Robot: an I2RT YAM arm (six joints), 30 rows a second.
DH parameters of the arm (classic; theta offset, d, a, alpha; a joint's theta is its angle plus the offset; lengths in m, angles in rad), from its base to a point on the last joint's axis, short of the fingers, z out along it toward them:
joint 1: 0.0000 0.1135 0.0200 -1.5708
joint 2: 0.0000 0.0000 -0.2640 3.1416
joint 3: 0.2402 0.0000 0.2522 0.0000
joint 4: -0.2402 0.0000 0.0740 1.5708
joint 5: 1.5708 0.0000 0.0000 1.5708
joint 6: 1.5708 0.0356 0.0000 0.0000
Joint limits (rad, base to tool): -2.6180..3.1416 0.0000..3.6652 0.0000..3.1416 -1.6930..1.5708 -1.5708..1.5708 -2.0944..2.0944
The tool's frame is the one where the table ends.
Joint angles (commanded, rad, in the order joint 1, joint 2, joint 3, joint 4, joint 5, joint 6), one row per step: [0.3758, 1.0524, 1.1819, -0.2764, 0.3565, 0.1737]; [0.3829, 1.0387, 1.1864, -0.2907, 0.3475, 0.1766]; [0.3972, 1.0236, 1.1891, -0.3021, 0.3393, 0.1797]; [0.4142, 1.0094, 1.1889, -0.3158, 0.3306, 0.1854]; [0.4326, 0.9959, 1.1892, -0.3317, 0.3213, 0.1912]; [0.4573, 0.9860, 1.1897, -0.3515, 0.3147, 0.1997]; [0.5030, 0.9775, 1.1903, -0.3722, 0.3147, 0.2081]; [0.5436, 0.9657, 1.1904, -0.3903, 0.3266, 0.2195]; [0.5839, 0.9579, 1.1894, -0.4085, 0.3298, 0.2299]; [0.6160, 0.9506, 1.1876, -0.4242, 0.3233, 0.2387]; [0.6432, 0.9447, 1.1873, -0.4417, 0.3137, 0.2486]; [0.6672, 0.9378, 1.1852, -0.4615, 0.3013, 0.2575]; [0.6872, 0.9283, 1.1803, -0.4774, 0.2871, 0.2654]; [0.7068, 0.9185, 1.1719, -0.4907, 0.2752, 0.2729]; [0.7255, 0.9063, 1.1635, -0.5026, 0.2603, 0.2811]
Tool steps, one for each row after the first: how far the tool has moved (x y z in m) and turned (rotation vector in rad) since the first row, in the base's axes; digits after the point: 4 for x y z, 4 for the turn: [-0.0050, 0.0001, 0.0028, 0.0055, -0.0031, 0.0156]; [-0.0107, 0.0015, 0.0056, 0.0121, -0.0084, 0.0376]; [-0.0162, 0.0035, 0.0069, 0.0190, -0.0078, 0.0625]; [-0.0218, 0.0056, 0.0079, 0.0253, -0.0048, 0.0893]; [-0.0269, 0.0092, 0.0078, 0.0309, 0.0053, 0.1192]; [-0.0335, 0.0164, 0.0074, 0.0344, 0.0174, 0.1635]; [-0.0407, 0.0214, 0.0077, 0.0409, 0.0240, 0.1906]; [-0.0468, 0.0269, 0.0069, 0.0451, 0.0361, 0.2259]; [-0.0521, 0.0312, 0.0059, 0.0493, 0.0479, 0.2626]; [-0.0569, 0.0347, 0.0049, 0.0540, 0.0618, 0.2972]; [-0.0615, 0.0376, 0.0033, 0.0565, 0.0789, 0.3312]; [-0.0662, 0.0393, 0.0016, 0.0601, 0.0929, 0.3631]; [-0.0705, 0.0411, -0.0009, 0.0624, 0.1073, 0.3923]; [-0.0753, 0.0422, -0.0029, 0.0676, 0.1192, 0.4235]
